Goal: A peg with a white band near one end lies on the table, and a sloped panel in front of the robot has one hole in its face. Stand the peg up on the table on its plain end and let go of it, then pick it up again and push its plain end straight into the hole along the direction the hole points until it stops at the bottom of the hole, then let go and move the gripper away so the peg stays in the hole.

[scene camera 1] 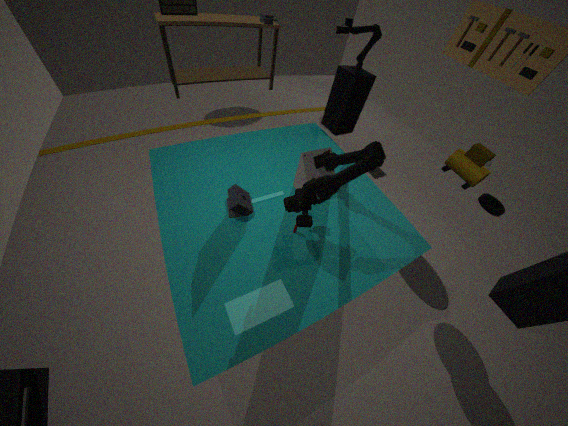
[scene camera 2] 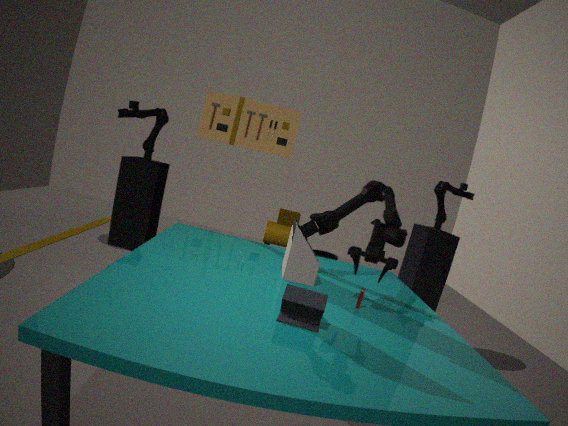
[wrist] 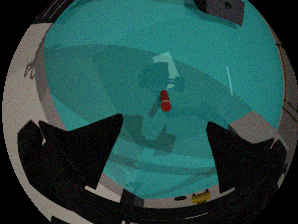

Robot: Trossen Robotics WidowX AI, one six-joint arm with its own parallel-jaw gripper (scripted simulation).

Labels:
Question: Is my gripper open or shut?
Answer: Open.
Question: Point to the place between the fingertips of my gripper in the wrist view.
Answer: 167, 122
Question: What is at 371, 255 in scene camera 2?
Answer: My gripper.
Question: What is my gripper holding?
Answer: Nothing.

